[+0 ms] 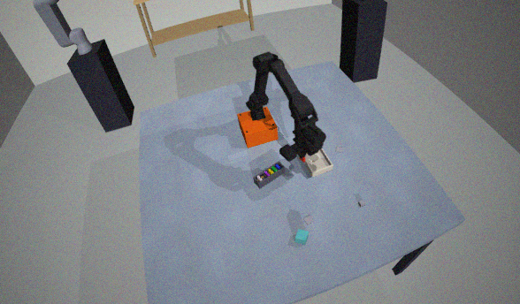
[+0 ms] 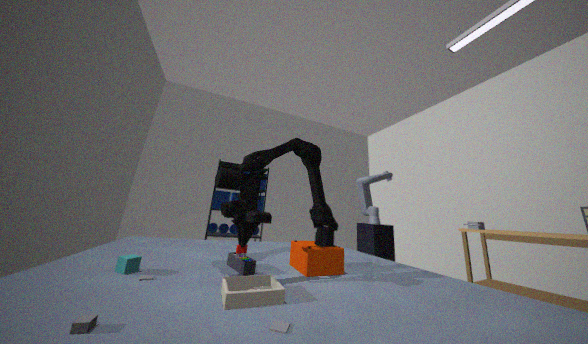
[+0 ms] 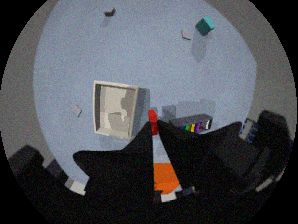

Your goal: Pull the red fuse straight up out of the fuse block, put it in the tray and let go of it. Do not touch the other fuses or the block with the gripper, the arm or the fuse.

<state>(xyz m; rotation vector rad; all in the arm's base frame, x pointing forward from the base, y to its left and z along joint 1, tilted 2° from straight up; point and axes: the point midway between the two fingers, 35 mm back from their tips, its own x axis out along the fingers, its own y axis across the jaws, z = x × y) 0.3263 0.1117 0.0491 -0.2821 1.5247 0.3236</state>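
Now: the beige tray 90 mm below my gripper tip, 80 mm to the left of it and 30 mm behind it. The rest, counted from my gripper tip: purple fuse 150 mm to the right, 70 mm below, 10 mm behind; white fuse 190 mm to the right, 70 mm below; red fuse 10 mm below.
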